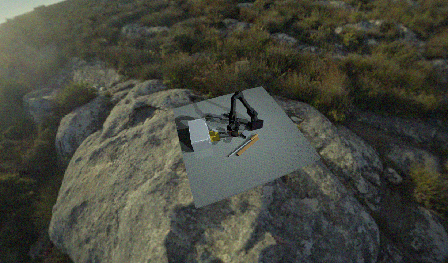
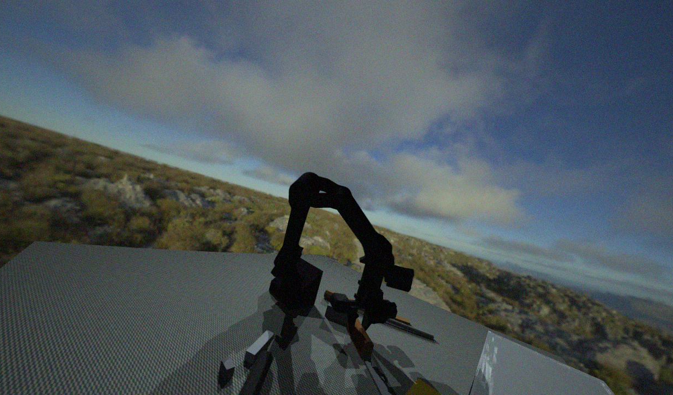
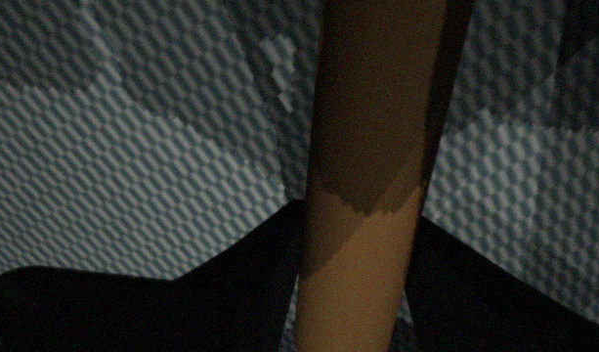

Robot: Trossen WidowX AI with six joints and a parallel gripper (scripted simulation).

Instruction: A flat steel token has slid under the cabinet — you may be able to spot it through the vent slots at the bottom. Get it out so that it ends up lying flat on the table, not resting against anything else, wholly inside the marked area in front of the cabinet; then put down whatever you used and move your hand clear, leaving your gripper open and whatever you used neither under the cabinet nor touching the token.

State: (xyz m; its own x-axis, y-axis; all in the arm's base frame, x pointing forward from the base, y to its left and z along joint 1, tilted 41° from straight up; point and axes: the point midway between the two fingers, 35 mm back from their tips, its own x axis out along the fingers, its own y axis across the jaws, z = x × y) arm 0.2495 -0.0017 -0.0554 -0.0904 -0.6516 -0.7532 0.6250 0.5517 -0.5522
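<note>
Right now the wooden stick is 19 cm to the left of my gripper tip and 5 cm behind it. Also, from my gripper tip: grey bar (24 cm to the right, 10 cm behind); then grey block (10 cm behind, 5 cm to the left, 1 cm above); then small grey cube (33 cm to the right, 8 cm behind).
</note>
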